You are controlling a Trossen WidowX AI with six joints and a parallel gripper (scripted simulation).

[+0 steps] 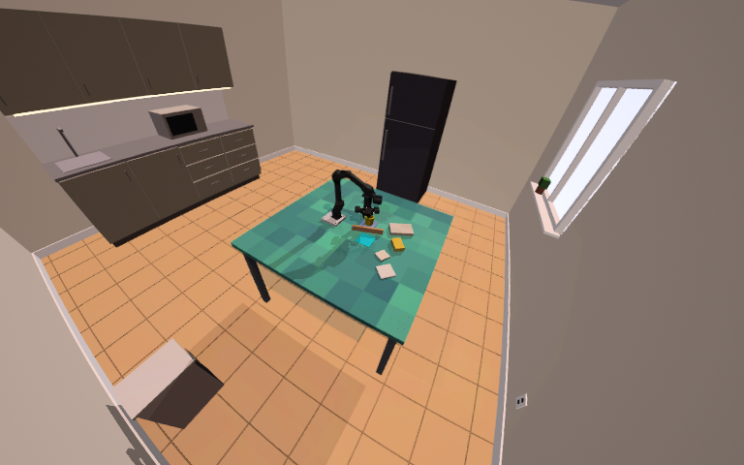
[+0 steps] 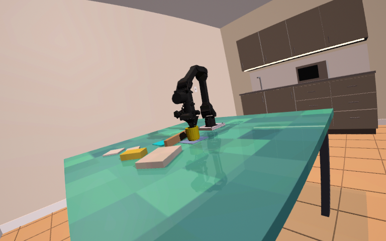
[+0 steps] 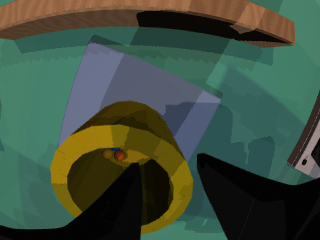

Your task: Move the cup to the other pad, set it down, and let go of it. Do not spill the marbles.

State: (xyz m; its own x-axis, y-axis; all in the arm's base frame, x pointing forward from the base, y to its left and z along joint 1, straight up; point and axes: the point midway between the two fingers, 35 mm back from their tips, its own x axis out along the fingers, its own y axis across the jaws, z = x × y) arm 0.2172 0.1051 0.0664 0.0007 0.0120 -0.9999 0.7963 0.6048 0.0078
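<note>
The lilac pad lies 2 cm ahead of my gripper tip, 1 cm to the left of it and 6 cm below it. From my gripper tip the other things lie so: yellow block: 33 cm ahead, 6 cm to the right, 4 cm below; beige block: 26 cm ahead, 12 cm to the left, 4 cm below; brown wooden bar: 7 cm ahead, 7 cm to the right, 4 cm below.
</note>
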